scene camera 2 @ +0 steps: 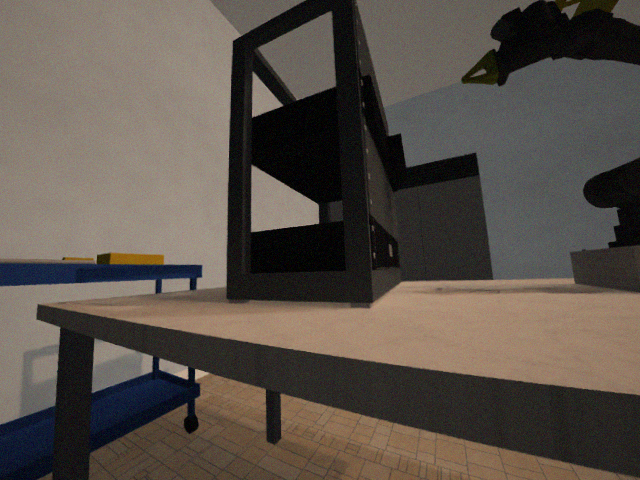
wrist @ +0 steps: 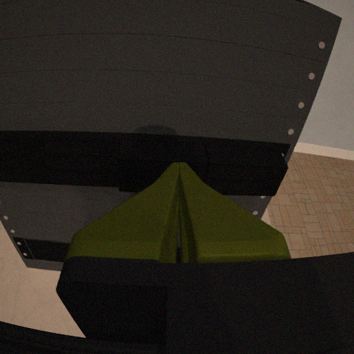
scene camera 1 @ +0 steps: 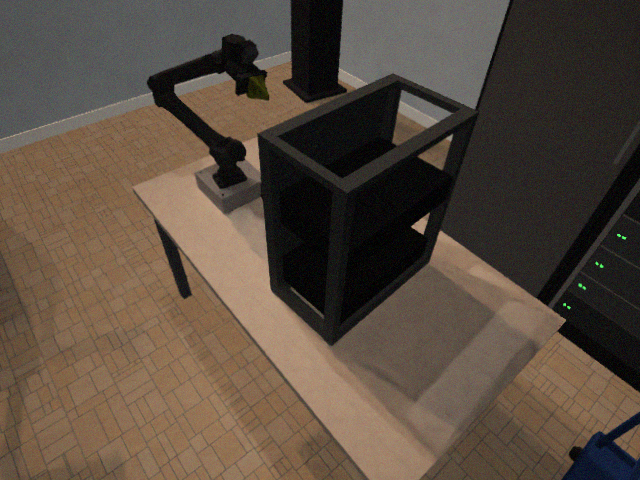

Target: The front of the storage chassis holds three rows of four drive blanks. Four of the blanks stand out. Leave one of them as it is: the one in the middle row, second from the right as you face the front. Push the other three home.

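Where they show: gripper, fingertip midpoint: (scene camera 2: pixel 461 80) (scene camera 1: pixel 268 98); arm's base at its link origin: (scene camera 1: pixel 229 179).
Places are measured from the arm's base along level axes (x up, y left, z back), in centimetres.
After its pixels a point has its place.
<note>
The black storage chassis (scene camera 1: pixel 408 191) @[x 33.3, y 27.5, z -70.8 cm] (scene camera 2: pixel 297 147) @[x 24.6, y 37.9, z -59.0 cm] (wrist: pixel 55 160) is mounted in the dark open rack frame. In the wrist view its front is a very dark band; a dark part (wrist: pixel 245 172) stands out at its right side, with a faint upright seam. In scene camera 2 a dark part (scene camera 2: pixel 397 160) @[x 27.6, y 11.0, z -45.6 cm] also juts from the front. Single blanks, their rows and how far each stands out cannot be told apart. My gripper (scene camera 1: pixel 268 98) @[x 46.6, y 6.5, z -27.9 cm] (scene camera 2: pixel 463 81) @[x 46.6, y 6.5, z -27.9 cm] (wrist: pixel 178 174) is shut and empty, its yellow-green fingers together. It hangs above the table in front of the rack, apart from the chassis, hiding part of the band.
The rack frame (scene camera 1: pixel 338 258) @[x 32.9, y -2.9, z -81.5 cm] (scene camera 2: pixel 357 248) @[x 1.2, y 40.7, z -44.7 cm] stands on the table (scene camera 1: pixel 258 310) @[x -7.8, y -16.0, z -58.7 cm] (scene camera 2: pixel 465 330) @[x -7.8, y 48.1, z -30.5 cm] before the arm's grey base (scene camera 1: pixel 227 193) @[x -0.1, y -4.4, z -8.0 cm] (scene camera 2: pixel 604 266) @[x -3.6, y 4.9, z -8.5 cm]. Grey panels with screws lie above and below the chassis. A tall dark cabinet (scene camera 1: pixel 496 155) and a blue cart (scene camera 1: pixel 602 459) (scene camera 2: pixel 129 271) stand nearby.
</note>
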